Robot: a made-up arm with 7 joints.
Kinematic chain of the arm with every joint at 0, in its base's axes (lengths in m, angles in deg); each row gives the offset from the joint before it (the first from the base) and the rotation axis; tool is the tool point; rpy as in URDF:
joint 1: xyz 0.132 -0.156 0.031 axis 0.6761 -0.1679 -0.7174
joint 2: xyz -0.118 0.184 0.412 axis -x
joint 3: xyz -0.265 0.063 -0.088 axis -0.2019 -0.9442 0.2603
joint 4: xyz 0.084 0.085 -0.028 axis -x
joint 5: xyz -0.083 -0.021 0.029 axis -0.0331 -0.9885 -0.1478
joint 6: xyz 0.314 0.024 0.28 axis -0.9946 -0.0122 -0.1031
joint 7: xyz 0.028 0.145 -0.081 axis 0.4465 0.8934 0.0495
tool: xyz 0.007 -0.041 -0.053 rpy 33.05 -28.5 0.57
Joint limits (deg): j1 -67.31..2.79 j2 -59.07..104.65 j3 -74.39..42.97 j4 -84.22..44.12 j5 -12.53..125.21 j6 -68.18..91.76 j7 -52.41..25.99
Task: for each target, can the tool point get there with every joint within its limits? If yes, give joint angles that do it. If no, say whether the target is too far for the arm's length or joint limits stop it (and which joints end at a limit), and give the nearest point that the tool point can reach.
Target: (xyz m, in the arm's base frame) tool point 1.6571 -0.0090 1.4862
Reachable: no: too far | nearest point 0.2410 0.1377 0.7704 | short by 1.593 m
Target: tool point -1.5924 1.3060 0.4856
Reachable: no: too far | nearest point -0.7606 0.4660 0.4455 | short by 1.183 m
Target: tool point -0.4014 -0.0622 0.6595
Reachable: yes | joints -61.47 44.42 18.42 -42.36 90.21 76.30 -15.20
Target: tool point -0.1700 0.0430 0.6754
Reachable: yes | joints -24.79 -14.17 3.71 -21.33 56.54 37.74 -30.82
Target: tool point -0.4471 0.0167 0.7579
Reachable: yes | joints -25.49 -13.21 -9.46 -42.11 93.79 -52.26 -4.33
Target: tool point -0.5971 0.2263 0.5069
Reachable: yes | joints -34.96 44.62 -6.16 -34.06 96.50 -42.03 -19.09
